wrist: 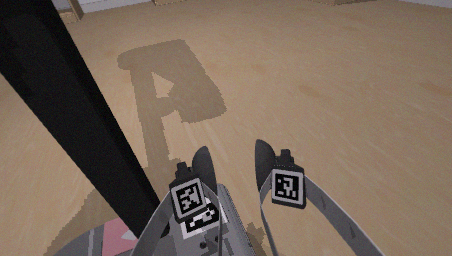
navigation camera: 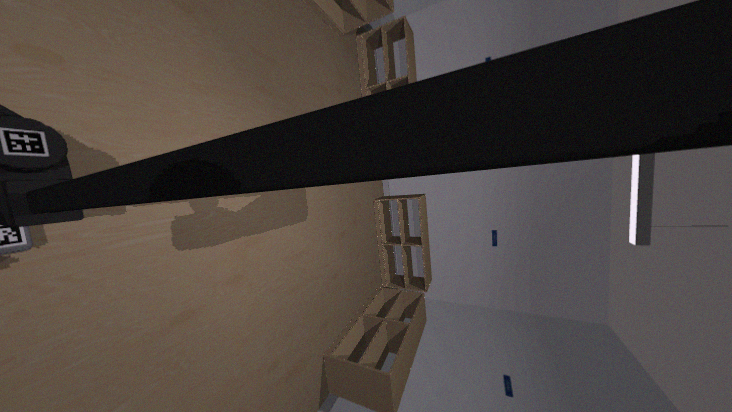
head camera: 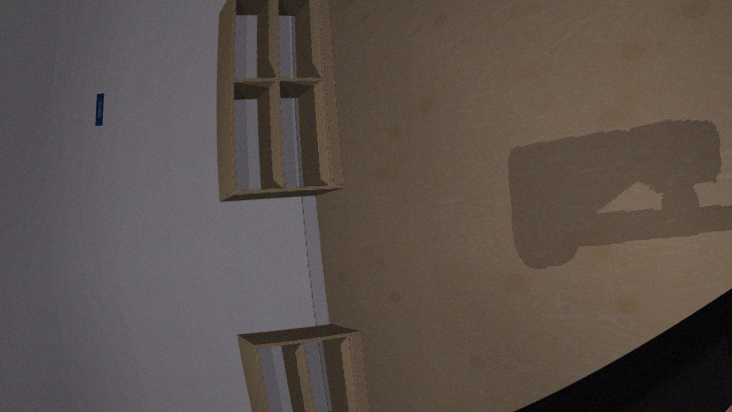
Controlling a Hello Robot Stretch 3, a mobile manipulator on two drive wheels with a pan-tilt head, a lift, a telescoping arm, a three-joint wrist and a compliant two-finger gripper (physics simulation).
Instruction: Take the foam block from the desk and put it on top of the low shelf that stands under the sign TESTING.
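Frame: origin at the robot's base, x ahead, y right, z down, level; millimetres.
Seen in the pictures: gripper, fingertip midpoint: [wrist: 233, 160].
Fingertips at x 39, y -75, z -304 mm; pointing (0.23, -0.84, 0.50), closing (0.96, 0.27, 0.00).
A point is followed by its place in that frame.
My gripper [wrist: 233, 160] @[x 39, y -75, z -304 mm] is open and empty in the wrist view, its two dark fingertips apart above the wooden floor. The foam block and the desk do not show. A low wooden shelf with open compartments [head camera: 225, 127] @[x 526, y -2898, z -610 mm] stands by the wall in the head view, and a blue sign [head camera: 99, 109] @[x 746, y -3170, z -1401 mm] is on the wall above it. In the navigation view a low shelf [navigation camera: 425, 240] @[x 729, y -2918, z -610 mm] stands under a blue sign [navigation camera: 494, 237] @[x 734, y -3170, z -1399 mm], and another low shelf [navigation camera: 358, 381] @[x 1505, y -1451, z -326 mm] stands nearer, with a blue sign [navigation camera: 507, 385] @[x 1727, y -2068, z -1396 mm] on the wall. The signs' words are too small to read.
Another low shelf [head camera: 302, 333] @[x -617, y -2871, z -268 mm] is at the head view's bottom. A partly hidden shelf [navigation camera: 410, 56] @[x -1463, y -2779, z -610 mm] is at the navigation view's top. The black mast [navigation camera: 409, 127] @[x -68, y -116, z -1223 mm] [wrist: 75, 110] @[x -60, y -116, z -363 mm] crosses two views. The robot's shadow lies on the floor [head camera: 435, 204] @[x 26, y -1929, z 0 mm] [navigation camera: 230, 317] @[x 607, y -738, z 0 mm] [wrist: 350, 125] @[x 474, y -314, z 0 mm].
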